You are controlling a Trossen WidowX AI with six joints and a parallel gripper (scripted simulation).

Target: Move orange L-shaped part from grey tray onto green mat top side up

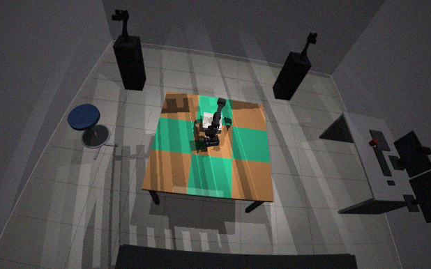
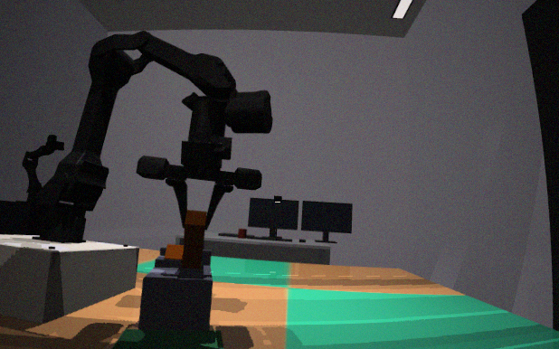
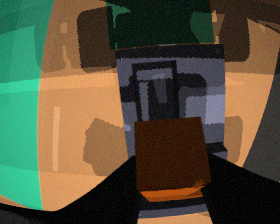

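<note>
Now: the green mat 140 mm to the right of my gripper tip, 140 mm below it and 20 mm ahead of it. Round my gripper tip: orange L-shaped part (30 mm to the left, 30 mm below, 20 mm behind).
</note>
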